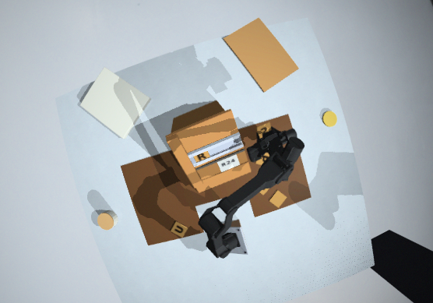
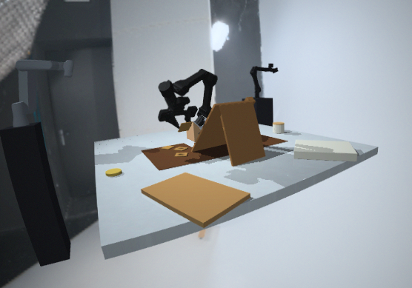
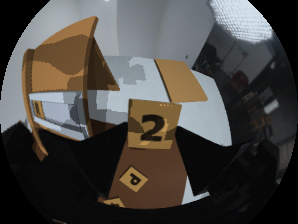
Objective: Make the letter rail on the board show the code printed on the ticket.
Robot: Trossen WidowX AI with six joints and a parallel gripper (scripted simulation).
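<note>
Now: the white ticket 16 cm to the left of my gripper tip, 8 cm below it and 7 cm behind it. Round my gripper tip: brown mat 24 cm to the left, 18 cm behind, 16 cm below; then orange slab 33 cm ahead, 15 cm below, 13 cm to the right; then cream slab 56 cm to the left, 33 cm ahead, 14 cm below.
</note>
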